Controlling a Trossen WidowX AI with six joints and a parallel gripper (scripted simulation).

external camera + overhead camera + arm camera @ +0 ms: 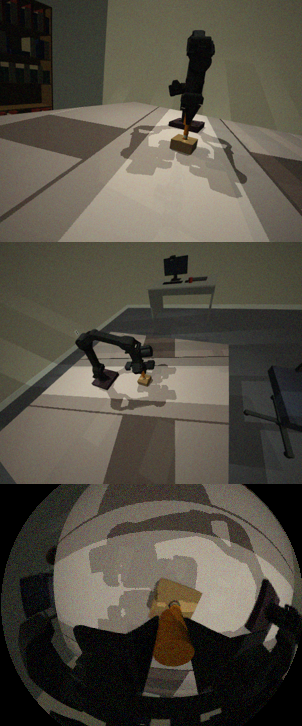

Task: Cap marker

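My gripper tip is now 20 mm below the orange cap. Round my gripper tip: thin pale band: 10 mm behind, 50 mm below; holder block: 10 mm behind, 70 mm below.
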